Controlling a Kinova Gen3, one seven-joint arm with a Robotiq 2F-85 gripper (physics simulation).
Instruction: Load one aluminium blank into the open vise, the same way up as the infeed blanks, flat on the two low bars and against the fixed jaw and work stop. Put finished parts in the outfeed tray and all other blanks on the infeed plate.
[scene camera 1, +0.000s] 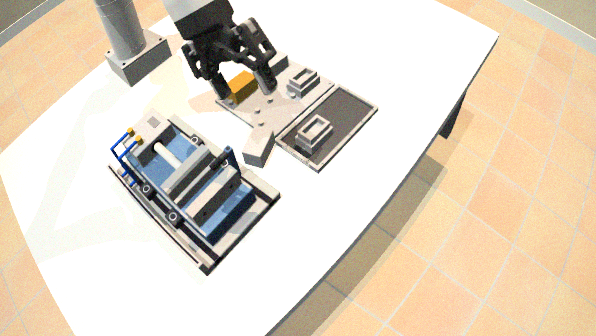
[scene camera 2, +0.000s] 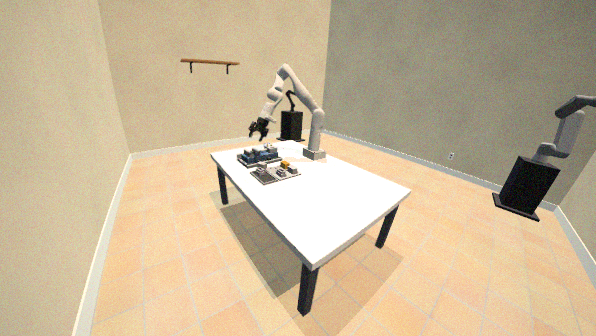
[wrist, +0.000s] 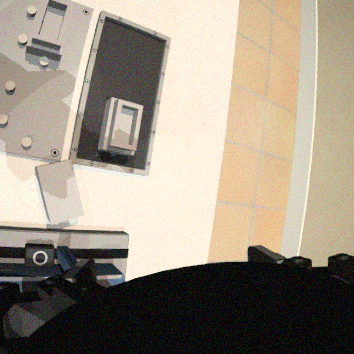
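Seen in the pictures: gripper, between the fingertips: (scene camera 1: 247, 94) (scene camera 2: 254, 139); arm's base, origin of its link: (scene camera 1: 131, 49) (scene camera 2: 312, 149).
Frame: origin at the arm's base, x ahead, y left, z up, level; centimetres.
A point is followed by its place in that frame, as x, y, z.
Note:
My gripper (scene camera 1: 246, 92) {51.2, -6.9, 13.9} (scene camera 2: 256, 137) {51.2, -6.9, 13.9} is open and empty, high above the table. The vise (scene camera 1: 232, 215) {53.6, -17.7, -1.7} has a gap between its jaws with no blank in it; a blue post with a dark rod (scene camera 1: 219, 160) {48.2, -13.0, 3.1} stands at its side. A plain grey blank (scene camera 1: 260, 142) {48.3, -4.0, -2.6} (wrist: 60, 192) {47.6, -4.1, -2.6} lies askew between the vise and the infeed plate (scene camera 1: 282, 114) {46.0, 5.0, -5.5} (wrist: 45, 112) {45.8, 4.3, -5.5}. Another grey blank (scene camera 1: 280, 62) {38.3, 14.9, -2.7} on the plate's far side is partly hidden by a finger. A stepped part with a pocket (scene camera 1: 304, 82) {46.4, 12.1, -2.4} (wrist: 50, 25) {45.0, 13.5, -3.4} is on the plate; a similar one (scene camera 1: 314, 134) {55.3, 2.2, -2.3} (wrist: 124, 127) {54.6, 3.4, -3.7} sits in the outfeed tray (scene camera 1: 348, 139) {59.7, 6.6, -5.4} (wrist: 161, 82) {59.8, 10.2, -5.1}.
An orange block (scene camera 1: 242, 86) {36.6, 4.6, -2.0} (scene camera 2: 285, 164) {36.5, 7.7, -2.4} stands at the infeed plate's corner, seen between the fingers in the first scene view. Several round pegs rise from the plate. Blue handles with yellow tips (scene camera 1: 125, 145) {29.9, -20.8, 3.2} stick up at the vise's end. The arm's base (scene camera 1: 139, 60) {5.9, -1.4, -0.8} (scene camera 2: 314, 153) {6.3, 7.4, -0.5} is behind.

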